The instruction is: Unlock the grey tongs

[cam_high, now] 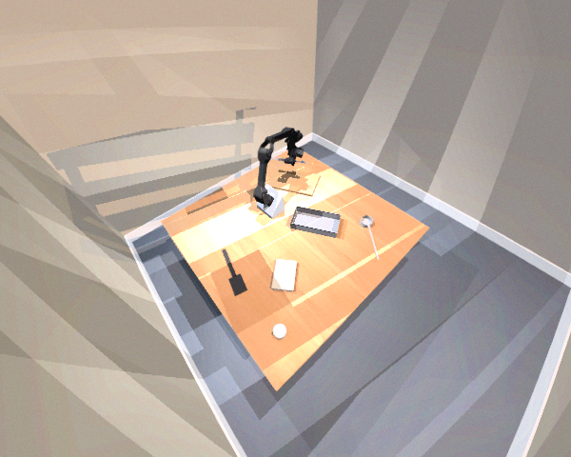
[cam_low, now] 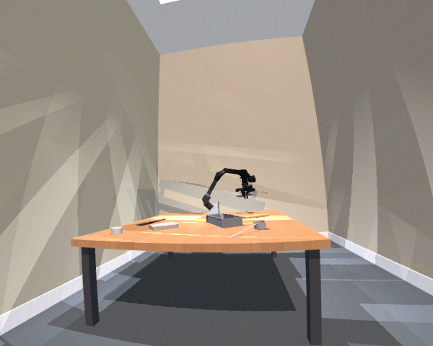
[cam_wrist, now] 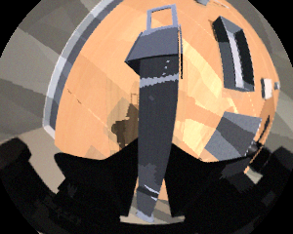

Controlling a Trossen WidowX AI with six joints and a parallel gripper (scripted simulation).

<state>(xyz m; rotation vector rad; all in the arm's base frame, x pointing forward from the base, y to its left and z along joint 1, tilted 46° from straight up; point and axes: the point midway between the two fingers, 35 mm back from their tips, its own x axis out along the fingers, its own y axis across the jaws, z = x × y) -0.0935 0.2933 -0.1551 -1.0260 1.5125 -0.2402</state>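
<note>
Now: the wooden board 150 mm below my gripper tip. Also, from my gripper tip: white block 550 mm ahead, 590 mm to the right, 140 mm below; then black spatula 330 mm ahead, 800 mm to the right, 150 mm below; then grey roasting tin 410 mm ahead, 190 mm to the right, 130 mm below.
</note>
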